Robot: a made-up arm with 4 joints.
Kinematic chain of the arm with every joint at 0, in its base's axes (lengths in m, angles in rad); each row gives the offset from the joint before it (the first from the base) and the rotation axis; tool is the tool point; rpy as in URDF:
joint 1: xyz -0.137 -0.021 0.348 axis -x
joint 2: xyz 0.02 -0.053 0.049 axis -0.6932 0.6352 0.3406
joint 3: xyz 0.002 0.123 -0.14 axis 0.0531 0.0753 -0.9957
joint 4: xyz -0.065 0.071 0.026 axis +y
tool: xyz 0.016 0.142 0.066 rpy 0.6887 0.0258 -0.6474
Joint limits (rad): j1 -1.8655..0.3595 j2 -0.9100..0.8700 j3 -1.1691..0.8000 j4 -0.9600..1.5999
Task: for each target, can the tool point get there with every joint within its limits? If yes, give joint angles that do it. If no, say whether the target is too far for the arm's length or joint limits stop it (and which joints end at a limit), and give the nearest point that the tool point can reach.
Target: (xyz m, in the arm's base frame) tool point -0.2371 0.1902 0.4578
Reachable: yes | joints -0.6067 -0.3487 -0.9508 1.0623
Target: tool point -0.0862 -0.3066 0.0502
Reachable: no: joint limits stop it (at a limit: joint 1, joint 2, joint 3, joint 4) | nearest point -0.1551 -0.0168 0.0790 | short by 0.299 m
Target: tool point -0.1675 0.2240 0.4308
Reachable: yes | joints -1.0319 0.7171 0.4894 0.5214
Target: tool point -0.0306 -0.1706 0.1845
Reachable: no: joint limits stop it (at a limit: joint 1, joint 2, joint 3) | nearest point -0.1491 -0.0104 0.0835 | short by 0.223 m
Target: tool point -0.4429 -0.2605 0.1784
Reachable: no: joint limits stop it (at a limit: joint 2, joint 3, joint 4) | nearest point -0.3952 -0.0966 0.2944 | short by 0.206 m
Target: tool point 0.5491 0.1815 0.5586
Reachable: no: too far | nearest point 0.1112 0.1458 0.5214 | short by 0.441 m
